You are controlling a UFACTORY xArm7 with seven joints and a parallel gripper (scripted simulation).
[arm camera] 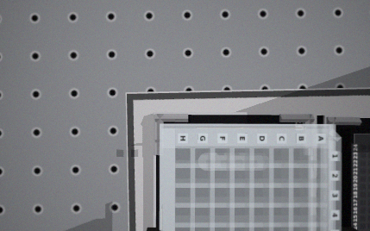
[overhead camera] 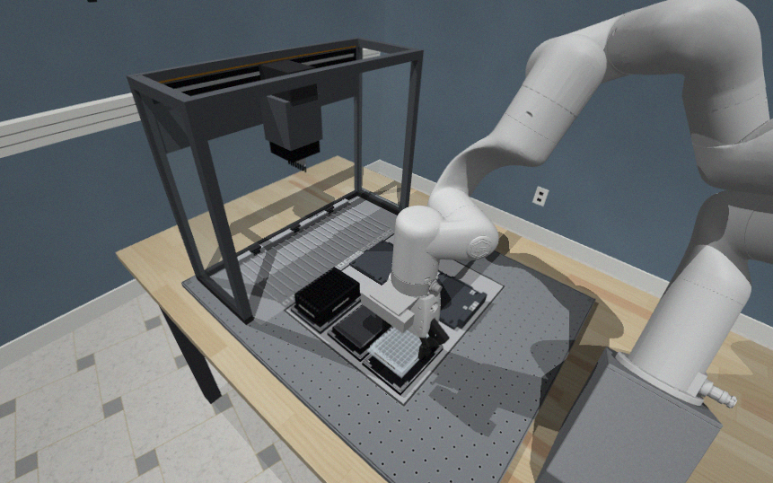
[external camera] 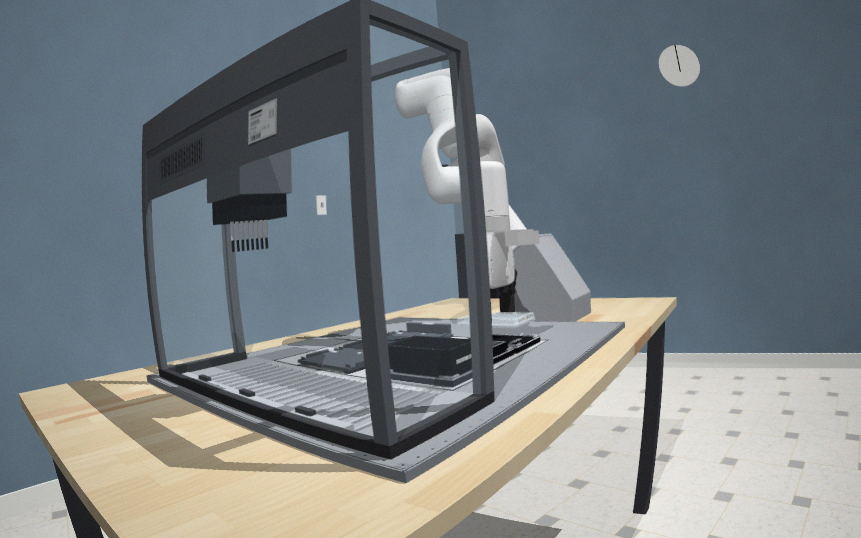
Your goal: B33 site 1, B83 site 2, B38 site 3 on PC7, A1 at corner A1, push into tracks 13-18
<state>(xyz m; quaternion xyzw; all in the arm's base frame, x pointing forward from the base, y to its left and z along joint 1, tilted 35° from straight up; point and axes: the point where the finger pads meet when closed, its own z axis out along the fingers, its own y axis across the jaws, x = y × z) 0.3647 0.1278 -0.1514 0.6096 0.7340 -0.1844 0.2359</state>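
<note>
The nest S1 is 60 mm below my hand. The rest, counted from my hand: 96-well plate B38 (10 mm below); then nest S3 (210 mm ahead, 60 mm below, 40 mm to the left); then white corner mark (70 mm ahead, 60 mm to the right, 50 mm below).
</note>
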